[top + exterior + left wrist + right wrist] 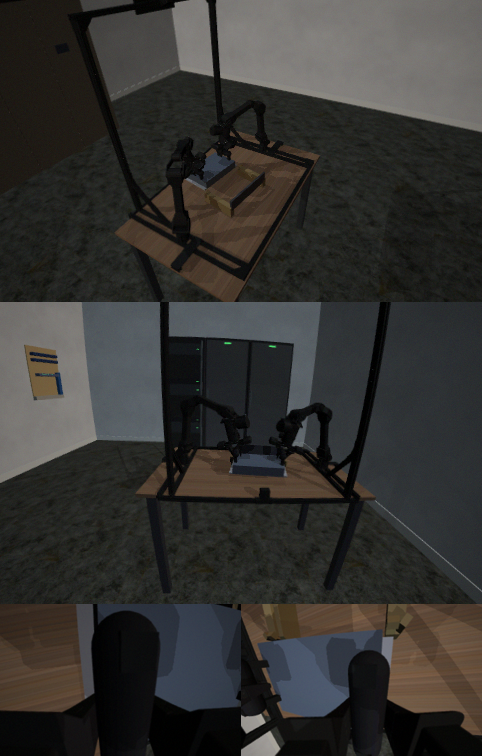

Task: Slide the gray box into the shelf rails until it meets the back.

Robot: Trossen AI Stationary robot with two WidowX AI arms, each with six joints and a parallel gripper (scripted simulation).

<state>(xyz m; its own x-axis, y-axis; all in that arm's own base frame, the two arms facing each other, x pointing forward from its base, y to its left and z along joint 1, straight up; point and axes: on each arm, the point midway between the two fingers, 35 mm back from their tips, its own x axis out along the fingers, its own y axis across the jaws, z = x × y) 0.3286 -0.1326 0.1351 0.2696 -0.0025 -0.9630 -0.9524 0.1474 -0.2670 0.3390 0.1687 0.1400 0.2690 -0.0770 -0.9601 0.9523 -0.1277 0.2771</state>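
Now: right hand 12 cm to the right of the gray box, 5 cm above it and 2 cm short of it. Round my right hand: dark bar 32 cm ahead, 8 cm to the left, 8 cm below.
Right now my left hand is 120 mm to the left of the gray box, 40 mm above it and 20 mm past it. Also, from my left hand: dark bar 280 mm ahead, 170 mm to the right, 80 mm below.
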